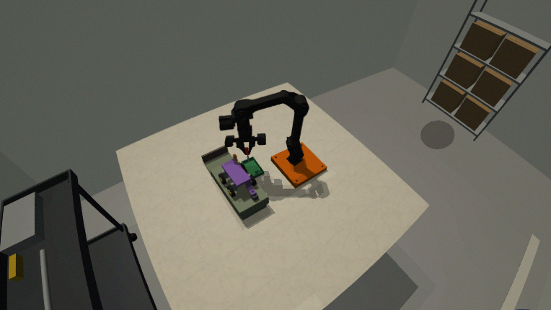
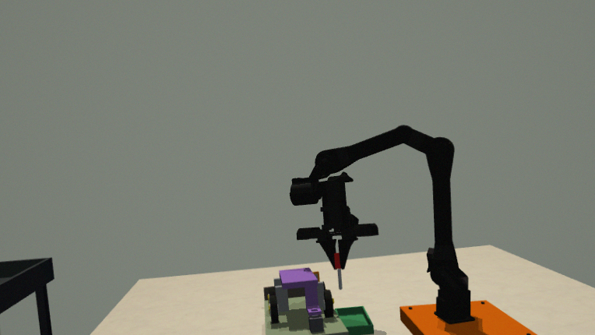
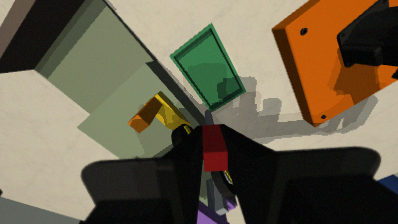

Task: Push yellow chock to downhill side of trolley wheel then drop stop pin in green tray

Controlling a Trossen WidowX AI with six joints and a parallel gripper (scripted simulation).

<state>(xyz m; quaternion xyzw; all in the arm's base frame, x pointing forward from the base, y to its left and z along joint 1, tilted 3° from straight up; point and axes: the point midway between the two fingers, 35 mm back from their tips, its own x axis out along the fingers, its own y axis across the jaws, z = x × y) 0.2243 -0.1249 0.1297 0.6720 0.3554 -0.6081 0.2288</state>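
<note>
Now: gripper tip right at the red-headed stop pin. Also, from my gripper tip: trolley 110 mm ahead, 60 mm to the left, 20 mm below; then yellow chock 50 mm below, 50 mm ahead, 20 mm to the right; then green tray 140 mm below, 20 mm behind.
</note>
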